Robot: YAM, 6 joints.
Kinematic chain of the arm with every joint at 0, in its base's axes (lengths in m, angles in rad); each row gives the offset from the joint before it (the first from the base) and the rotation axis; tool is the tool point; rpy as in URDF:
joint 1: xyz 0 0 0.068 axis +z
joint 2: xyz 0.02 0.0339 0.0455 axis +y
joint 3: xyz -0.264 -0.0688 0 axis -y
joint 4: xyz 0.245 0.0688 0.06 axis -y
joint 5: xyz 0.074 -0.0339 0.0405 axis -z
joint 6: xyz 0.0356 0 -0.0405 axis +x
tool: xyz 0 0 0 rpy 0 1.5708 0
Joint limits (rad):
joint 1: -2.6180..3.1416
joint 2: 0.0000..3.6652
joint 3: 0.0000..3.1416
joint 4: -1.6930..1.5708
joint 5: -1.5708..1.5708
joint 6: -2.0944..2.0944
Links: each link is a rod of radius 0.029 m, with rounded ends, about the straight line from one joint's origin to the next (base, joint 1, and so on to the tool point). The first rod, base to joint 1, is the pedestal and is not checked.
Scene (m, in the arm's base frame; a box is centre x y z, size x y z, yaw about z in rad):
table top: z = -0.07
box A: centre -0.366 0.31 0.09 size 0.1 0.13 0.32 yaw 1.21
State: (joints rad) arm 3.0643 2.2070 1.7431 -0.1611 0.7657 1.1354
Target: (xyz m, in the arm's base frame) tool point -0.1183 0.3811 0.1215
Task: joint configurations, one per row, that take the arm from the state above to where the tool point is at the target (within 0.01 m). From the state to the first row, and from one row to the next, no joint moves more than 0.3 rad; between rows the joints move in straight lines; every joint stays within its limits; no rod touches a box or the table.
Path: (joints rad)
1: 2.8811 2.1443 1.9850 -0.0914 0.7989 1.1393
2: 2.6980 2.0817 2.2269 -0.0217 0.8320 1.1432
3: 2.5148 2.0190 2.4688 0.0480 0.8652 1.1471
4: 2.3998 2.0294 2.2291 -0.0355 0.8643 1.1448
5: 2.2847 2.0398 1.9894 -0.1191 0.8635 1.1424
6: 2.1696 2.0502 1.7496 -0.2026 0.8626 1.1401
7: 2.0546 2.0606 1.5099 -0.2862 0.8618 1.1377
8: 1.9395 2.0711 1.2702 -0.3697 0.8609 1.1354

